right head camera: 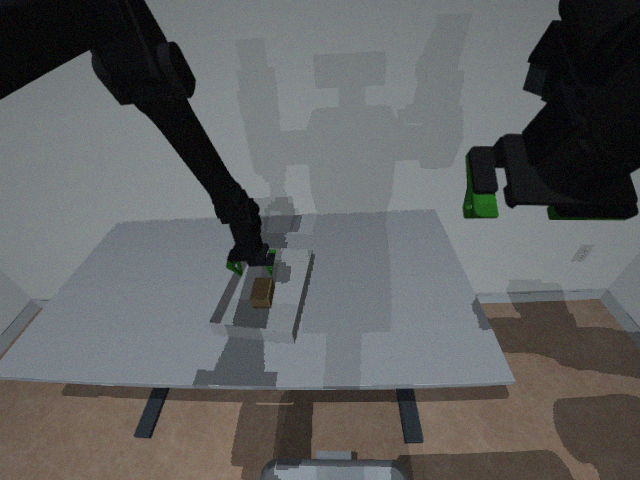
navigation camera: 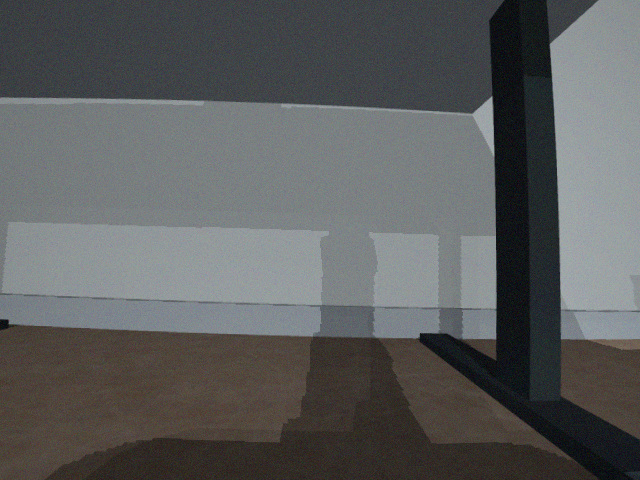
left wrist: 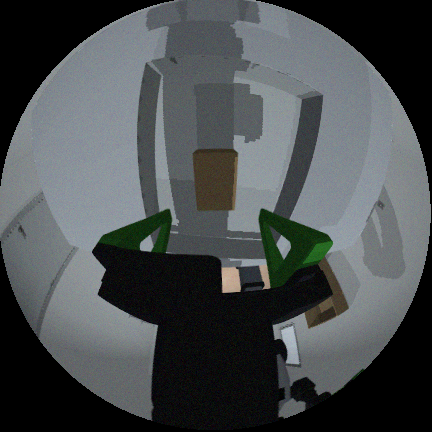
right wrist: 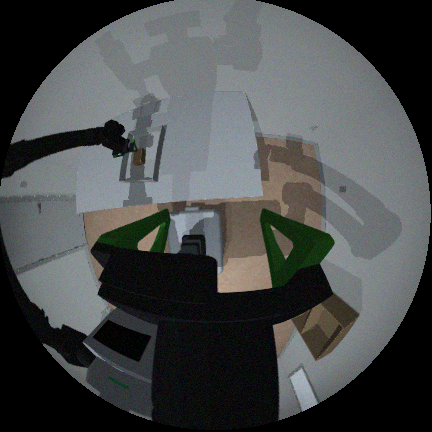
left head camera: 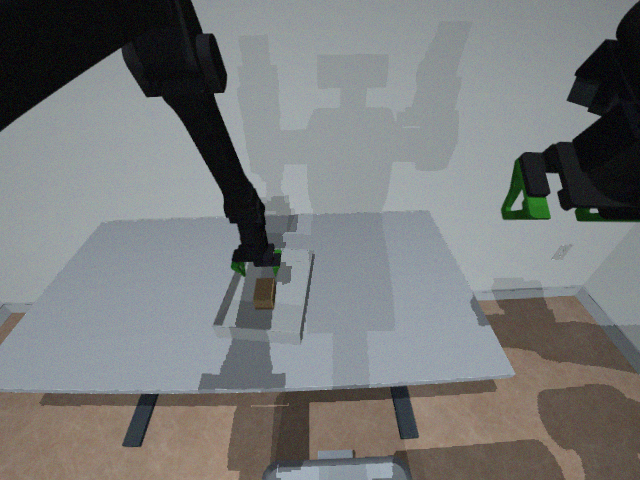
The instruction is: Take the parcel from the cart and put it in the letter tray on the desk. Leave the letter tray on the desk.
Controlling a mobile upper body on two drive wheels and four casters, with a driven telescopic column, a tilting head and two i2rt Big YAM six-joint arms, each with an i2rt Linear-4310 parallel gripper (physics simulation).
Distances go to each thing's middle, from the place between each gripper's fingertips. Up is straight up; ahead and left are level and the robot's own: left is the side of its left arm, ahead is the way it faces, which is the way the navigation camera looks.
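Labels:
Grey letter tray point(left head camera: 236, 318): my right hand 53 cm above it, 34 cm short of it, 43 cm to the right of it. Brown parcel point(left wrist: 215, 169), from my right hand 54 cm below, 33 cm ahead, 45 cm to the left.
From my left hand: grey letter tray 9 cm below, 2 cm ahead, 1 cm to the right; brown parcel 9 cm below.

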